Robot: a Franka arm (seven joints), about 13 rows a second.
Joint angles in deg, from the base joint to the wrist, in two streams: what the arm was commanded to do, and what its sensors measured. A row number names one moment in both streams.
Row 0, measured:
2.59, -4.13, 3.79, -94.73, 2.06, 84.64, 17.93
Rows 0 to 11, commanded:
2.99, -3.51, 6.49, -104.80, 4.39, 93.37, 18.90
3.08, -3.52, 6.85, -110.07, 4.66, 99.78, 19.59
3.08, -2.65, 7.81, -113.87, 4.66, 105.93, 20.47
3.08, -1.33, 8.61, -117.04, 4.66, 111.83, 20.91
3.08, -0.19, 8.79, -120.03, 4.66, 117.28, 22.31
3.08, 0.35, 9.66, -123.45, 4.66, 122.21, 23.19
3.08, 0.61, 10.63, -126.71, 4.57, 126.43, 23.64
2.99, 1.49, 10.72, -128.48, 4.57, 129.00, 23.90
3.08, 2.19, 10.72, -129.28, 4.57, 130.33, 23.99
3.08, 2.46, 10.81, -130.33, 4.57, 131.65, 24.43
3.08, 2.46, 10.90, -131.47, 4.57, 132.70, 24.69
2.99, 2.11, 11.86, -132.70, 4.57, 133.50, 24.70
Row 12, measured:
2.91, 3.35, 10.81, -130.28, 3.41, 131.32, 23.32
